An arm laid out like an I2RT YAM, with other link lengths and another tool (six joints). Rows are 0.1 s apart.
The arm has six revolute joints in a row. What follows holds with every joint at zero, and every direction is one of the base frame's. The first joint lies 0.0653 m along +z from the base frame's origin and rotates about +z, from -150 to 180 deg. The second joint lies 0.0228 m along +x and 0.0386 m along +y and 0.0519 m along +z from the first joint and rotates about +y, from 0 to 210 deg. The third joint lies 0.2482 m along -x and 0.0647 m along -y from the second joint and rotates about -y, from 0 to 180 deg. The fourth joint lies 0.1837 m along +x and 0.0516 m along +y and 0.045 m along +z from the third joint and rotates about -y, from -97 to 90 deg. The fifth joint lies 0.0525 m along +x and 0.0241 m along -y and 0.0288 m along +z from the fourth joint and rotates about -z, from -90 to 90 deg. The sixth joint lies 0.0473 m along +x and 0.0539 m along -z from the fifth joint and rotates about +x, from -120 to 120 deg. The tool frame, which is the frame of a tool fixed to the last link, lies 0.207 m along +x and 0.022 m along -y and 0.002 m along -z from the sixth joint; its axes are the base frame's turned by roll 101, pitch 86.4 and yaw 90 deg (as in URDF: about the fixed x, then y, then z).
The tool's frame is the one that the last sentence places.
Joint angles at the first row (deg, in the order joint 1, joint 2, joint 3, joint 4, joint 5, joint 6):
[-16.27 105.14 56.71 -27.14 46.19 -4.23]
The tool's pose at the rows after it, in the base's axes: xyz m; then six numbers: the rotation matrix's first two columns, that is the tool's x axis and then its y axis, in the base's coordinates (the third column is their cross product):
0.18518 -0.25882 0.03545 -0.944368 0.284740 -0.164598 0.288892 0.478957 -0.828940
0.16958 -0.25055 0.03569 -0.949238 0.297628 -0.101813 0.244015 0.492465 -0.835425
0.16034 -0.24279 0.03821 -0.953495 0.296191 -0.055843 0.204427 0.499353 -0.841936
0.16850 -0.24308 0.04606 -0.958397 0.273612 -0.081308 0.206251 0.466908 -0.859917
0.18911 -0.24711 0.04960 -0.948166 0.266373 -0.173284 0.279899 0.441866 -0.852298
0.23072 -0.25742 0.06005 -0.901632 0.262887 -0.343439 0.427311 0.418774 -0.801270
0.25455 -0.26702 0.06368 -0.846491 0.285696 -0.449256 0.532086 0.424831 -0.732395
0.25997 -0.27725 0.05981 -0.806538 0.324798 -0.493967 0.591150 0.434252 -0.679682
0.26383 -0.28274 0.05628 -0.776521 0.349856 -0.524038 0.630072 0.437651 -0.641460
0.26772 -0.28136 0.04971 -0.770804 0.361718 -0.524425 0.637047 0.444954 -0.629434
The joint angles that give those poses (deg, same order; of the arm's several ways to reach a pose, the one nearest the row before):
[-16.01 105.14 56.71 -32.88 46.30 -2.50]
[-15.11 105.14 56.71 -38.11 46.30 -0.29]
[-13.58 105.12 56.71 -42.26 46.57 1.74]
[-11.57 105.10 56.75 -41.95 48.80 3.00]
[-11.07 105.10 57.76 -38.00 49.52 3.42]
[-11.84 105.10 61.73 -31.27 48.91 2.72]
[-14.17 104.99 64.40 -26.79 45.93 2.15]
[-17.43 104.99 65.28 -24.21 42.52 1.71]
[-19.25 105.12 65.45 -22.26 40.36 2.00]
[-19.22 106.37 66.00 -22.04 39.59 2.94]

